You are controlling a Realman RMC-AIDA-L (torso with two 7-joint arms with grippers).
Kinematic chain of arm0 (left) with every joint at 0, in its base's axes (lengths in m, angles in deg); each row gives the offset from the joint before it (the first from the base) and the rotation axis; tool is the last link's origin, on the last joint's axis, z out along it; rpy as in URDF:
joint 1: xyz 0 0 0.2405 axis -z
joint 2: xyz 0 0 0 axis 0.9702 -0.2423 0
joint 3: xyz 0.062 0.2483 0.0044 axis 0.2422 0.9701 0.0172
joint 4: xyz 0 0 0 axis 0.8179 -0.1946 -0.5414
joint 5: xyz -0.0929 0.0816 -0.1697 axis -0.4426 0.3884 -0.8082
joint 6: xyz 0 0 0 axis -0.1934 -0.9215 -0.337
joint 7: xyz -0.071 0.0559 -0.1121 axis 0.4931 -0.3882 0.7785
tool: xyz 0 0 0 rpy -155.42 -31.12 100.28
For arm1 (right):
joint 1: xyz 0 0 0.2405 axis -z
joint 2: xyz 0 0 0 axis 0.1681 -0.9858 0
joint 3: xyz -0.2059 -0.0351 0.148 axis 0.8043 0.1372 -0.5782
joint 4: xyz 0 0 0 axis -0.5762 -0.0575 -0.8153
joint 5: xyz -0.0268 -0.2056 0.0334 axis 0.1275 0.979 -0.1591
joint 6: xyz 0 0 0 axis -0.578 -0.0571 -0.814
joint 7: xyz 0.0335 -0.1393 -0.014 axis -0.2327 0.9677 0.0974
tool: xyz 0 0 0 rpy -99.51 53.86 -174.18
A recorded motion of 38 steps. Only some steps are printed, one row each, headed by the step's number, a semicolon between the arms.
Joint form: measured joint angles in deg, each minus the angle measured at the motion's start. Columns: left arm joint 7, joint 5, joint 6, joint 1, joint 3, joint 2, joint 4; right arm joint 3, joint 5, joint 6, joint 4, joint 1, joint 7, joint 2.
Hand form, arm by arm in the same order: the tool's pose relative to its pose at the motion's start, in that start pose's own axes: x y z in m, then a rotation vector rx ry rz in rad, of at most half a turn. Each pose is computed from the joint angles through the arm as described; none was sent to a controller.
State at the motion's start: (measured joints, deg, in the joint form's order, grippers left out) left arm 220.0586 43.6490 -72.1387 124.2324 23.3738 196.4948 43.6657; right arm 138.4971 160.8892 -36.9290 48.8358 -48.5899 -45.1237 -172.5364
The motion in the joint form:
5: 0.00 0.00 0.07 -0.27 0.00 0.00 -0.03; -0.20 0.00 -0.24 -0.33 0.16 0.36 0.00
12: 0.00 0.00 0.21 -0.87 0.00 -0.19 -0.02; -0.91 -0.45 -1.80 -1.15 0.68 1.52 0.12
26: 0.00 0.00 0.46 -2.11 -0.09 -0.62 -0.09; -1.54 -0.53 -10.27 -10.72 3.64 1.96 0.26
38: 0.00 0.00 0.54 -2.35 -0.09 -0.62 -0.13; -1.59 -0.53 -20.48 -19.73 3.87 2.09 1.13
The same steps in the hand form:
5: -0.0011 -0.0018 -0.0004 0.0019 0.0012 -0.0041; 0.0002 -0.0005 -0.0007 -0.0014 -0.0022 -0.0029
12: -0.0029 -0.0065 -0.0024 0.0086 0.0050 -0.0136; 0.0025 -0.0007 -0.0029 -0.0216 -0.0030 -0.0061
26: -0.0064 -0.0161 -0.0074 0.0220 0.0144 -0.0324; 0.0047 -0.0096 -0.0275 -0.0386 -0.0110 -0.0099
38: -0.0073 -0.0177 -0.0077 0.0239 0.0159 -0.0358; -0.0039 -0.0108 -0.0625 -0.0542 -0.0012 -0.0558

